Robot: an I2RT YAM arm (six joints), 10 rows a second.
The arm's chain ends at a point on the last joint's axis. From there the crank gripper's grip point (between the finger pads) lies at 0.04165 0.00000 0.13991 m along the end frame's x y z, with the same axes.
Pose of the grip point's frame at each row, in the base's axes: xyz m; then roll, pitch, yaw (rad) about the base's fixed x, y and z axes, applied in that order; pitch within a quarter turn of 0, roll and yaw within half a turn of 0:
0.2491, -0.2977, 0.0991, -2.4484, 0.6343, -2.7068
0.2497, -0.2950, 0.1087, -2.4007, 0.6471, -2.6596
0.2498, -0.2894, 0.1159, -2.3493, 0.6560, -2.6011
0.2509, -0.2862, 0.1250, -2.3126, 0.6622, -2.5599
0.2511, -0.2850, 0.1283, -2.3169, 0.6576, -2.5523
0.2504, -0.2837, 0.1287, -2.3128, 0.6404, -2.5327
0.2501, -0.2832, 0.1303, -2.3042, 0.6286, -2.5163
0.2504, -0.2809, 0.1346, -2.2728, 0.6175, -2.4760
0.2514, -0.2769, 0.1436, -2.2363, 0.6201, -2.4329
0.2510, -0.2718, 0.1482, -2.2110, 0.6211, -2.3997
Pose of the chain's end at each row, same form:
0.1840, -0.2293, 0.2105, -2.4484, 0.6343, -2.7068
0.1802, -0.2248, 0.2162, -2.4007, 0.6471, -2.6596
0.1755, -0.2178, 0.2192, -2.3493, 0.6560, -2.6011
0.1731, -0.2139, 0.2252, -2.3126, 0.6622, -2.5599
0.1731, -0.2135, 0.2289, -2.3169, 0.6576, -2.5523
0.1725, -0.2123, 0.2294, -2.3128, 0.6404, -2.5327
0.1719, -0.2114, 0.2305, -2.3042, 0.6286, -2.5163
0.1700, -0.2082, 0.2324, -2.2728, 0.6175, -2.4760
0.1674, -0.2040, 0.2381, -2.2363, 0.6201, -2.4329
0.1643, -0.1991, 0.2404, -2.2110, 0.6211, -2.3997

